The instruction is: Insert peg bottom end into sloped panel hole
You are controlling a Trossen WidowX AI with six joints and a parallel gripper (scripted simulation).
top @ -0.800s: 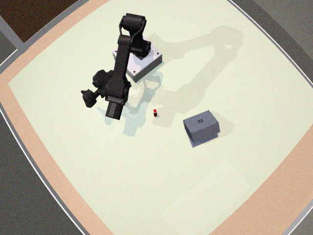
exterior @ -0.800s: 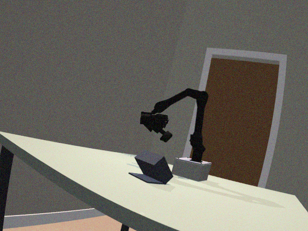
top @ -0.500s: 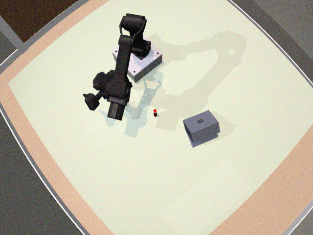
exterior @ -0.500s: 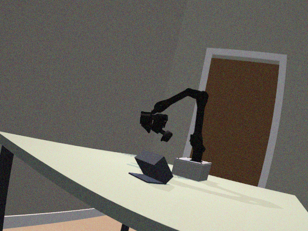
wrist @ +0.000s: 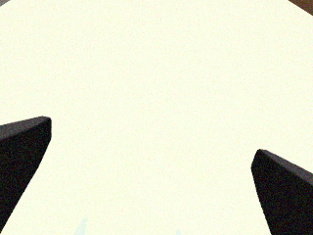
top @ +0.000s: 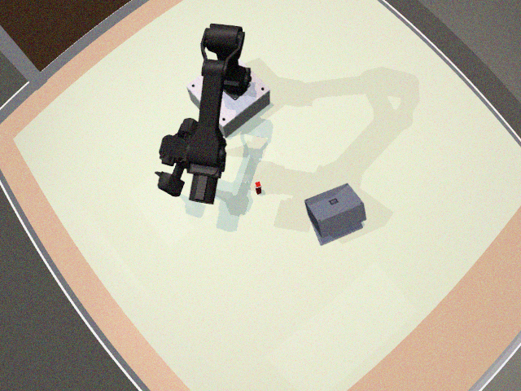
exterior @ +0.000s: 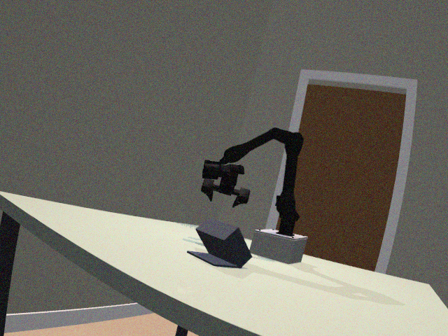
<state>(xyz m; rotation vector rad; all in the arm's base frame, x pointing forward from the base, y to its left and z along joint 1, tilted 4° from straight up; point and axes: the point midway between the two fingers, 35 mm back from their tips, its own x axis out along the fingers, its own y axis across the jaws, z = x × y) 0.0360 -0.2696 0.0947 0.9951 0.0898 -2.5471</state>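
The red square peg lies 22 cm ahead of my gripper tip, 12 cm to the left of it and 10 cm below it. Also, from my gripper tip: flat foot plate 43 cm ahead, 20 cm to the left, 16 cm below; grey sloped panel 41 cm ahead, 21 cm to the left, 11 cm below.
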